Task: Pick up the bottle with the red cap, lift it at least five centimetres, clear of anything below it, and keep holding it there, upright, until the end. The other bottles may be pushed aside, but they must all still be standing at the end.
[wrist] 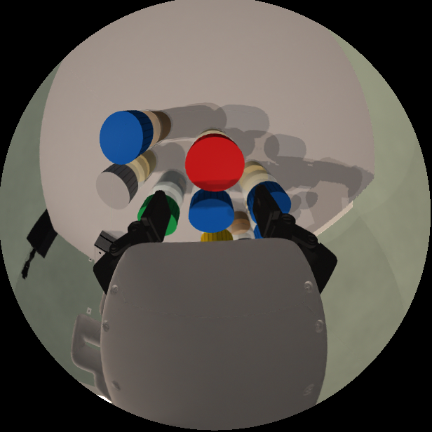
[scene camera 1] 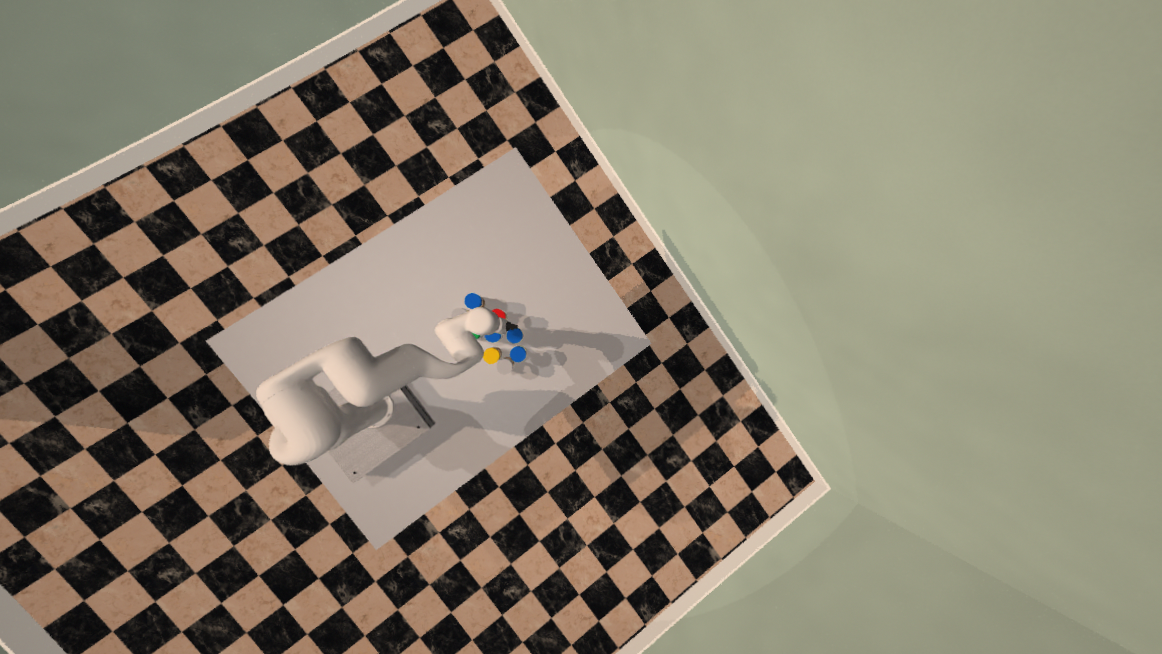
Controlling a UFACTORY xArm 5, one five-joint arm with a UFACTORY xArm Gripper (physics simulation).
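Where they show: arm's base, link origin: (scene camera 1: 374, 408).
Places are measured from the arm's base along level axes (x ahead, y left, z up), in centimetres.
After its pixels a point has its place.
Observation:
The bottle with the red cap (scene camera 1: 499, 313) @(x 52.4, y 1.5, z 3.7 cm) (wrist: 215, 163) stands upright, partly hidden by the arm's wrist in the scene view. In the wrist view its cap is ahead of my gripper (wrist: 210, 200), centred between the lines of the two fingers. My gripper is open and empty. A blue-capped bottle (wrist: 211, 211) stands between the red cap and the gripper body. A green-capped bottle (wrist: 170, 220) shows behind the left fingertip, and another blue-capped bottle (wrist: 280, 200) behind the right fingertip. Finger height against the caps is hard to tell.
A blue-capped bottle (scene camera 1: 473, 300) @(x 48.0, y 10.1, z 3.7 cm) (wrist: 122, 137) and a white-capped bottle (wrist: 115, 186) stand left of the red cap in the wrist view. A yellow-capped bottle (scene camera 1: 491, 355) @(x 41.7, y -8.6, z 3.7 cm) (wrist: 216, 236) and a further blue-capped one (scene camera 1: 517, 354) @(x 49.0, y -13.6, z 3.8 cm) stand nearer the gripper body. All are on a grey table (scene camera 1: 325, 300) @(x 6.5, y 40.6, z -6.8 cm).

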